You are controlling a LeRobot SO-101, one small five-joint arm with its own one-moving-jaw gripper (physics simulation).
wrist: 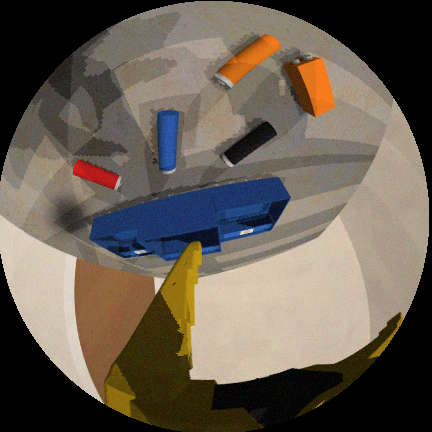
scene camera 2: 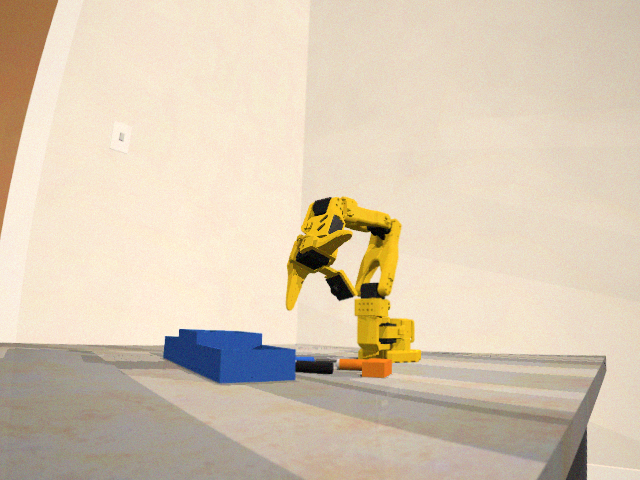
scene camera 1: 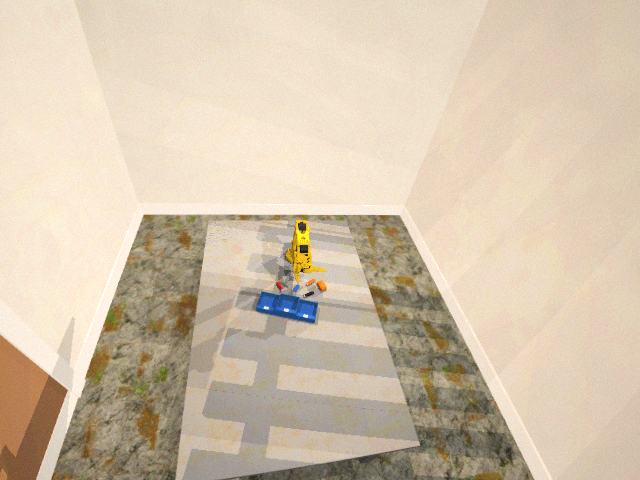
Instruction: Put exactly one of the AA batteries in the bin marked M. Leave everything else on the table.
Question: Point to an orange block battery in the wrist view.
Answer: At 307,73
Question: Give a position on a blue battery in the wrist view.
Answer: At 167,120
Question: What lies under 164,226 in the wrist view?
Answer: A blue three-compartment bin.
